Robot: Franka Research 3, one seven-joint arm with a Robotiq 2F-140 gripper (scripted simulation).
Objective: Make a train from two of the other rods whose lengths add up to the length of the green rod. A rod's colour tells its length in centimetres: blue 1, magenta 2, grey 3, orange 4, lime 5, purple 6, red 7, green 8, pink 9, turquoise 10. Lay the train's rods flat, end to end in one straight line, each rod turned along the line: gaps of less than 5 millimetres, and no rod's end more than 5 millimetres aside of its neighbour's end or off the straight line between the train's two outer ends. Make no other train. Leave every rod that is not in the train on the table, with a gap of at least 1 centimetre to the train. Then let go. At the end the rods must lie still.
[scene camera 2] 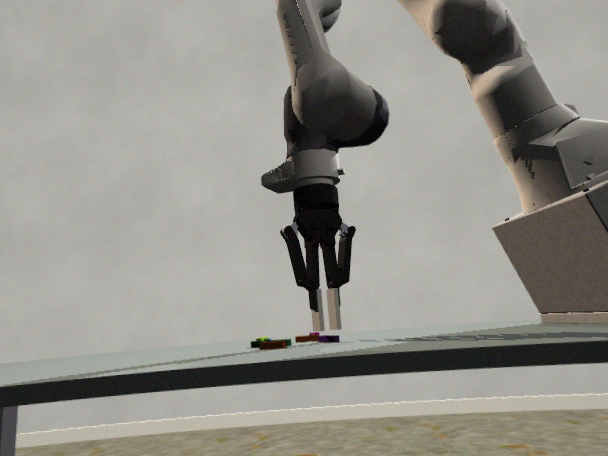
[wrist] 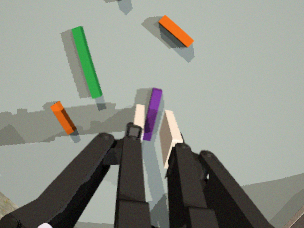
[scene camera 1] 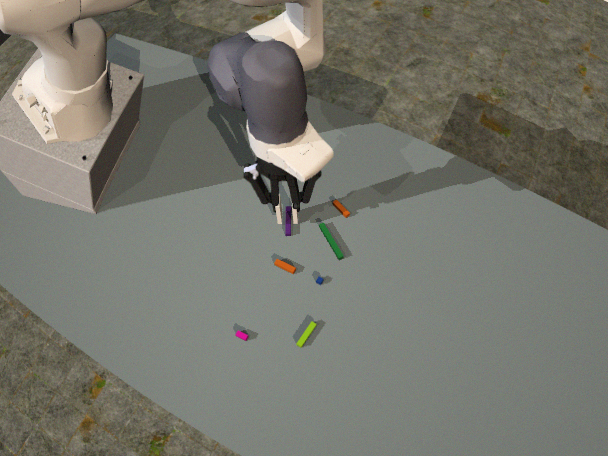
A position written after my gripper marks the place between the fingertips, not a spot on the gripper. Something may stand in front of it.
I see my gripper [scene camera 2: 327,330] and a green rod [wrist: 86,61].
My gripper shows as well in the wrist view [wrist: 152,119] and in scene camera 1 [scene camera 1: 287,217].
